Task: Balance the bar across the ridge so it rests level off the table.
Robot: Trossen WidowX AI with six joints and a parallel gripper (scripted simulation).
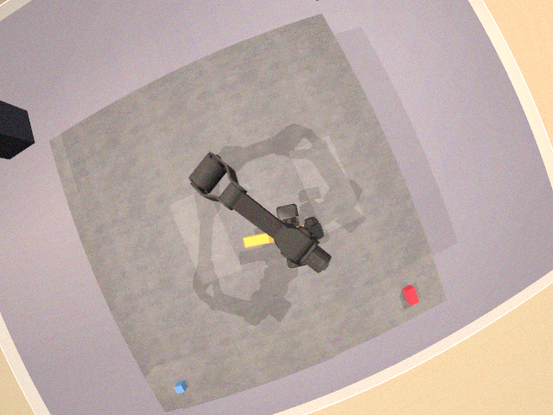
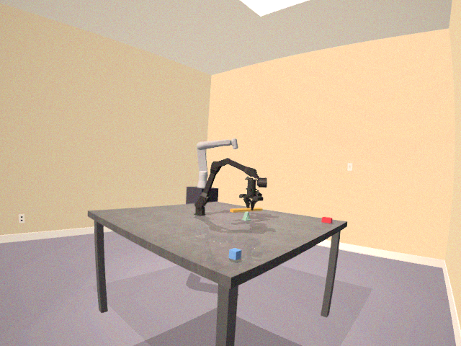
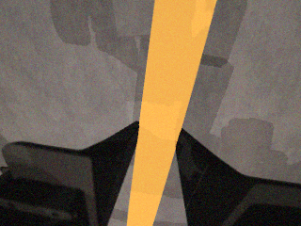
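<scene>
Now: the orange bar 3 cm to the right of my gripper tip and 1 cm behind it. From my gripper tip the other things lie so: small blue cube: 66 cm to the right, 42 cm ahead, 5 cm below; then red block: 42 cm ahead, 34 cm to the left, 5 cm below.
</scene>
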